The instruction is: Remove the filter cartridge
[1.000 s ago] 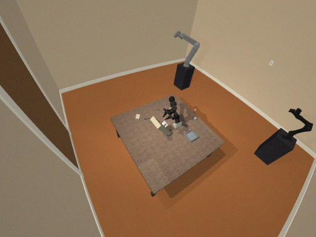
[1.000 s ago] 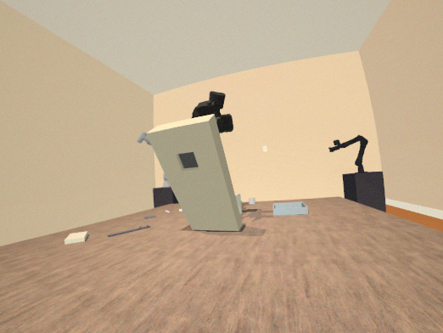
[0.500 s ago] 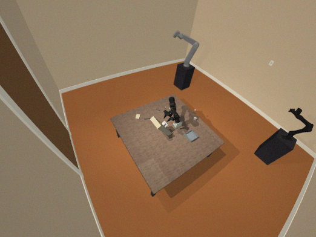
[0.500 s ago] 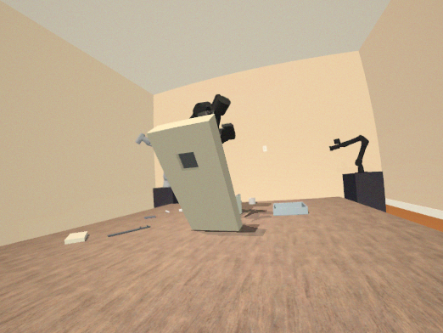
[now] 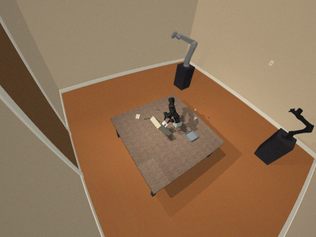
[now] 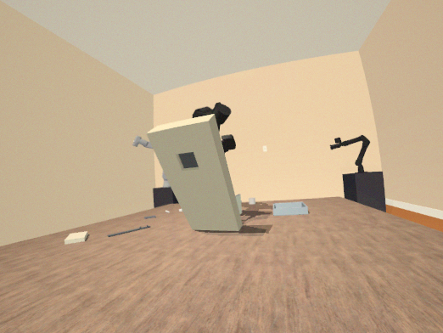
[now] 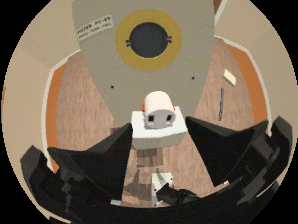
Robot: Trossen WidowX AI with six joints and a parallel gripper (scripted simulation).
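The round filter cartridge is 4 cm below my gripper tip, 2 cm ahead of it and 1 cm to the right of it. From my gripper tip the other things lie so: cream block (46 cm to the right, 23 cm below, 16 cm ahead); grey tray (30 cm to the left, 30 cm behind, 23 cm below); cream service panel (6 cm ahead, 5 cm below).
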